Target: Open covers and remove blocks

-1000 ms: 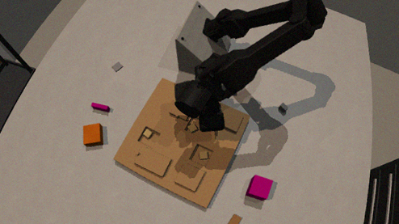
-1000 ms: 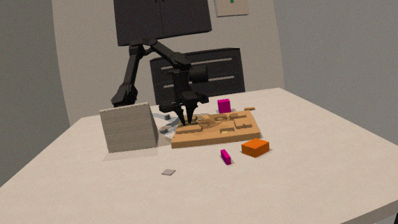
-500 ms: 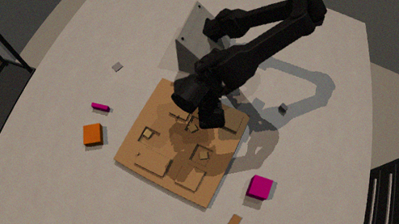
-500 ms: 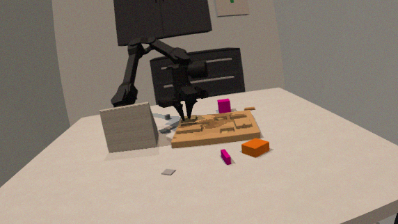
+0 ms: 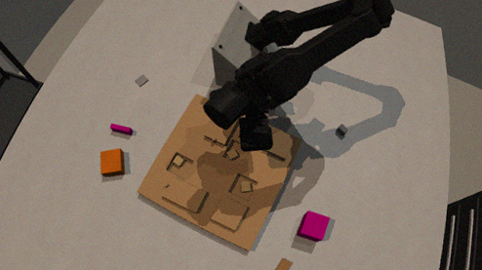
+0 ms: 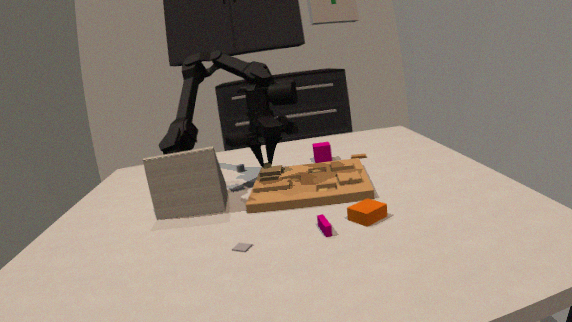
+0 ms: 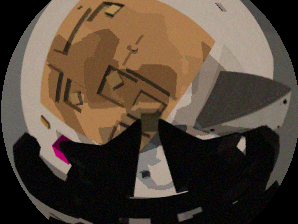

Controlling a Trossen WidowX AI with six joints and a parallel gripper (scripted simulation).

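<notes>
The tan puzzle board lies 100 mm ahead of my gripper tip, 40 mm to the right of it and 40 mm below it. Also, from my gripper tip: grey block (230 mm to the left, 60 mm behind, 50 mm below); then magenta cube (200 mm ahead, 180 mm to the left, 40 mm below); then brown tile (310 mm ahead, 130 mm to the left, 60 mm below).
</notes>
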